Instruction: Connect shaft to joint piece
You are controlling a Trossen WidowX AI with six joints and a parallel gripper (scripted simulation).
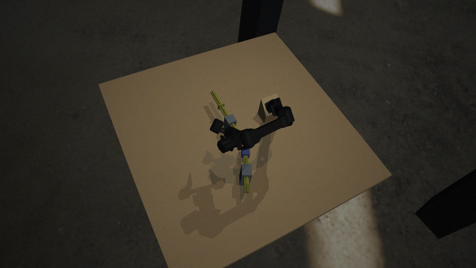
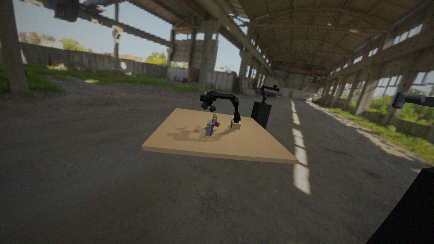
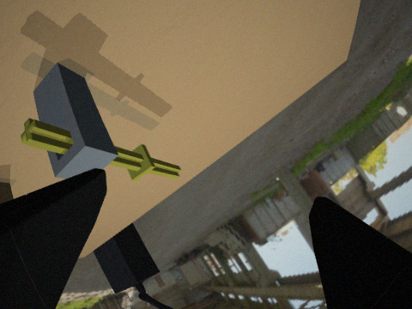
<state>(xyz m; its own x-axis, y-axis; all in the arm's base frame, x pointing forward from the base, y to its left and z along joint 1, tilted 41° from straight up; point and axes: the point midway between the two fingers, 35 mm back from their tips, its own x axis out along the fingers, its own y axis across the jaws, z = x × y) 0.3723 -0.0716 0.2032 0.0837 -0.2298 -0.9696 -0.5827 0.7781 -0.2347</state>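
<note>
The red joint piece is 160 mm below my gripper tip, 120 mm behind it and 80 mm to the left of it.
</note>
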